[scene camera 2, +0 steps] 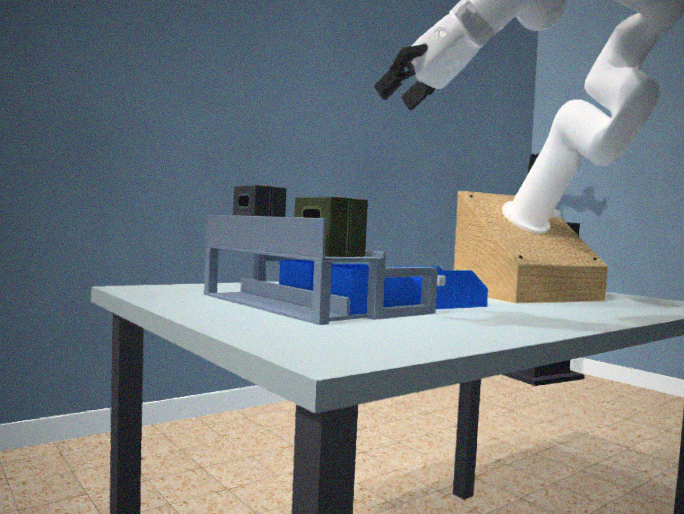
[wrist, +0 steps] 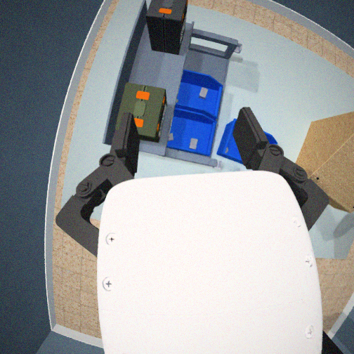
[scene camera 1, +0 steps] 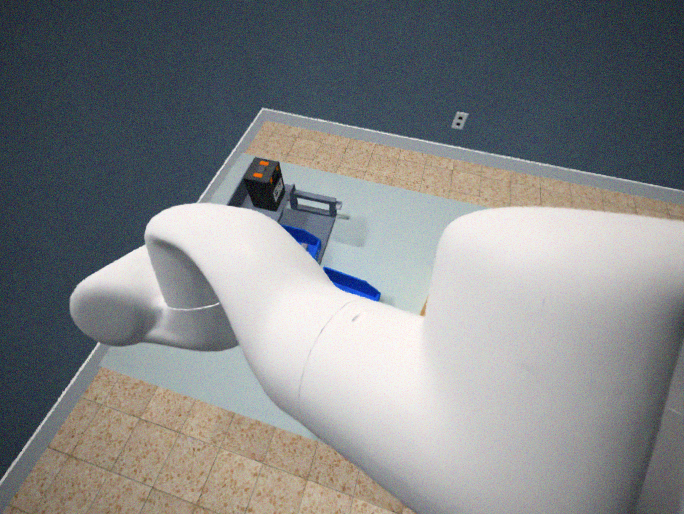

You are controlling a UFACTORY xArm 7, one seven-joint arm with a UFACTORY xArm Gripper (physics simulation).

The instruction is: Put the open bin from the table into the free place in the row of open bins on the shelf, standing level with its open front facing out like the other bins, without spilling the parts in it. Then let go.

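Where they show: gripper, between the fingertips: [scene camera 2: 392, 99]; arm's base, origin of its link: [scene camera 2: 525, 218].
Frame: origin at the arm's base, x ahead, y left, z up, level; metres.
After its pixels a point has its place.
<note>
The open blue bin [scene camera 1: 352, 284] @(x 0.355, y 0.073, z -0.158 m) [scene camera 2: 463, 288] @(x 0.334, y 0.169, z -0.153 m) [wrist: 229, 142] stands on the table beside the shelf; in the wrist view a finger hides part of it. The grey shelf [scene camera 1: 314, 202] @(x 0.576, y -0.119, z -0.119 m) [scene camera 2: 265, 235] @(x 0.737, y 0.120, z -0.062 m) [wrist: 150, 67] holds two blue bins in a row, the end one [wrist: 192, 131] and the middle one [wrist: 200, 92] [scene camera 1: 303, 240] @(x 0.556, y 0.001, z -0.167 m), with light parts in them. The free place [wrist: 207, 65] is at the row's other end, by the side frame. My gripper [scene camera 2: 395, 97] @(x 0.553, y 0.216, z 0.179 m) [wrist: 186, 121] is open and empty, tilted, high above the shelf and table. In the scene camera 1 view my arm hides it.
A black case [scene camera 1: 265, 185] @(x 0.656, y -0.007, z 0.019 m) [scene camera 2: 259, 200] @(x 0.708, y 0.004, z 0.001 m) [wrist: 167, 27] and an olive green case [scene camera 2: 331, 226] @(x 0.672, y 0.240, z -0.042 m) [wrist: 142, 111] stand on the shelf's upper level behind the bins. The wooden robot base [scene camera 2: 530, 254] @(x 0.091, y 0.110, z -0.085 m) [wrist: 330, 155] stands on the table [scene camera 2: 265, 342] @(x 0.826, y 0.369, z -0.192 m) beyond the loose bin.
</note>
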